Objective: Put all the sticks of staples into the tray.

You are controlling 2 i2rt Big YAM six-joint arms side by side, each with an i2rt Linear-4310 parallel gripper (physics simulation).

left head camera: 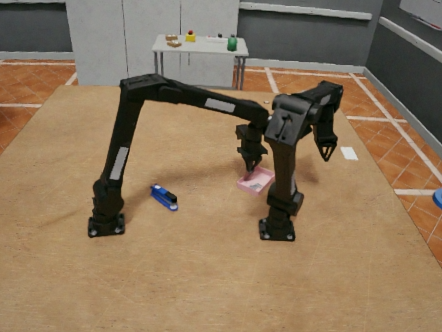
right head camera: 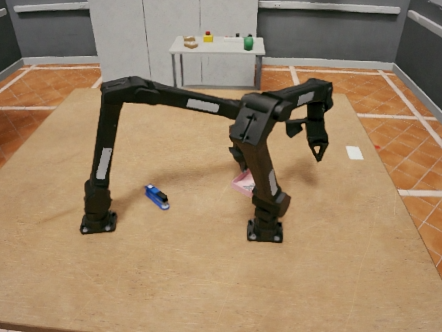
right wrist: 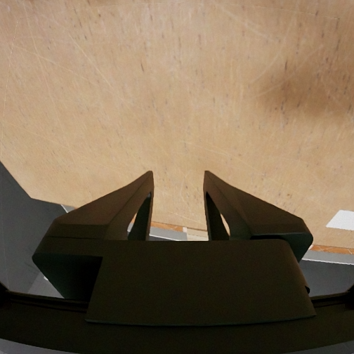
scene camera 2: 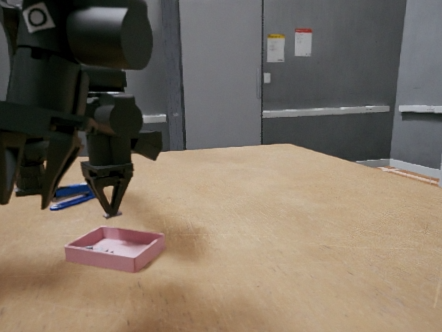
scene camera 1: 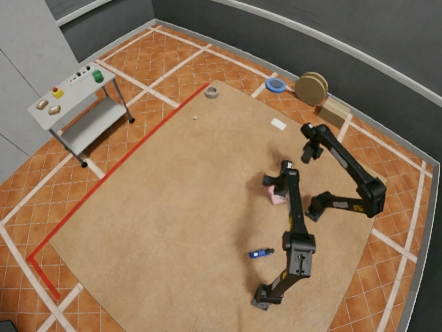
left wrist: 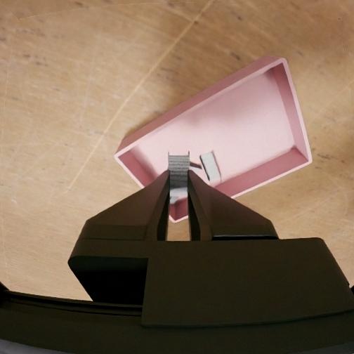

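Where they show: left gripper, fingertip midpoint: (left head camera: pixel 249 170) (right head camera: pixel 243 170) (scene camera 2: pixel 111 214) (scene camera 1: pixel 276 193); right gripper, fingertip midpoint: (left head camera: pixel 325 159) (right head camera: pixel 318 159) (scene camera 2: pixel 24 207) (scene camera 1: pixel 311 158); left arm's base, link origin: (left head camera: pixel 106 226) (right head camera: pixel 99 224) (scene camera 2: pixel 33 190) (scene camera 1: pixel 263 296); right arm's base, link origin: (left head camera: pixel 276 231) (right head camera: pixel 264 232) (scene camera 1: pixel 314 210).
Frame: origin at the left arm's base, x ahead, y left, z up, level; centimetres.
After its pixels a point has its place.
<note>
My left gripper (left wrist: pixel 178 177) (scene camera 2: pixel 112 215) {x 15.2, y -54.2, z 6.5 cm} (left head camera: pixel 250 171) {x 15.2, y -54.2, z 6.5 cm} is shut on a grey stick of staples (left wrist: pixel 179 162) and holds it above the pink tray (left wrist: pixel 297 107) (scene camera 2: pixel 134 263) {x 16.6, y -66.0, z 1.7 cm} (left head camera: pixel 240 186) {x 12.4, y -50.2, z 1.4 cm} (right head camera: pixel 241 188) {x 10.0, y -52.5, z 2.2 cm} (scene camera 1: pixel 276 201) {x 12.8, y -52.3, z 0.3 cm}. In the left wrist view, another stick of staples (left wrist: pixel 210 166) lies in the tray, with more grey pieces partly hidden beneath the held stick. My right gripper (right wrist: pixel 178 178) (left head camera: pixel 326 156) {x 4.1, y -78.5, z 17.4 cm} (right head camera: pixel 318 156) {x 4.1, y -78.5, z 17.4 cm} is partly open, with nothing between its fingers, raised to the right of the tray in the left head view.
A blue stapler (left head camera: pixel 164 197) {x 7.9, y -20.5, z 3.7 cm} (right head camera: pixel 157 196) {x 7.4, y -21.0, z 4.2 cm} (scene camera 1: pixel 261 253) {x 10.5, y -19.9, z 4.8 cm} (scene camera 2: pixel 75 196) {x 10.5, y -21.3, z 2.0 cm} lies on the table between the arm bases, to the left of the tray in the head views. A white card (left head camera: pixel 349 153) {x 29.6, y -108.9, z 0.1 cm} (scene camera 1: pixel 278 124) {x 29.7, y -108.3, z 0.1 cm} lies near the table's right edge. A grey ring (scene camera 1: pixel 211 92) {x 84.0, y -108.7, z 4.7 cm} sits at a far corner.
</note>
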